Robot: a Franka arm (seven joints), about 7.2 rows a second.
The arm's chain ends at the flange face. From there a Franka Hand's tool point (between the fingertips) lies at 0.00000 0.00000 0.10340 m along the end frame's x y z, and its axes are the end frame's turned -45 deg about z.
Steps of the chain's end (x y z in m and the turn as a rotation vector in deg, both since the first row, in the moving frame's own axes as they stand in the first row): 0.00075, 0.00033, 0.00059, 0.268, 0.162, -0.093; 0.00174, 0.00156, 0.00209, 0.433, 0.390, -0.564; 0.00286, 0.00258, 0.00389, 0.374, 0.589, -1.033; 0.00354, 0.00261, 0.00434, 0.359, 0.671, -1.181; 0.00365, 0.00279, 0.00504, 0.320, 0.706, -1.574; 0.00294, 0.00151, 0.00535, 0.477, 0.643, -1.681; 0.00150, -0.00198, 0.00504, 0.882, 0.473, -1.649; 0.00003, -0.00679, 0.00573, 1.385, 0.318, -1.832; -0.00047, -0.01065, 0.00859, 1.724, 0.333, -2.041; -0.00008, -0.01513, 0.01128, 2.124, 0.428, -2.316; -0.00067, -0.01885, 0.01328, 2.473, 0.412, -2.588; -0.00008, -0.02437, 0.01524, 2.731, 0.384, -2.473
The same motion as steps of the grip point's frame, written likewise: 0.00085, 0.00063, 0.00059, 0.075, 0.304, -0.093; 0.00118, 0.00227, 0.00208, 0.030, 0.582, -0.564; 0.00143, 0.00411, 0.00388, -0.152, 0.681, -1.033; 0.00198, 0.00473, 0.00433, -0.221, 0.728, -1.181; 0.00192, 0.00503, 0.00503, -0.273, 0.725, -1.574; 0.00244, 0.00334, 0.00534, -0.117, 0.792, -1.681; 0.00418, -0.00089, 0.00502, 0.289, 0.958, -1.649; 0.00697, -0.00618, 0.00570, 0.754, 1.204, -1.832; 0.00979, -0.00968, 0.00854, 0.984, 1.455, -2.041; 0.01385, -0.01298, 0.01121, 1.199, 1.805, -2.316; 0.01647, -0.01651, 0.01318, 1.457, 2.040, -2.588; 0.02108, -0.02037, 0.01512, 1.660, 2.203, -2.473
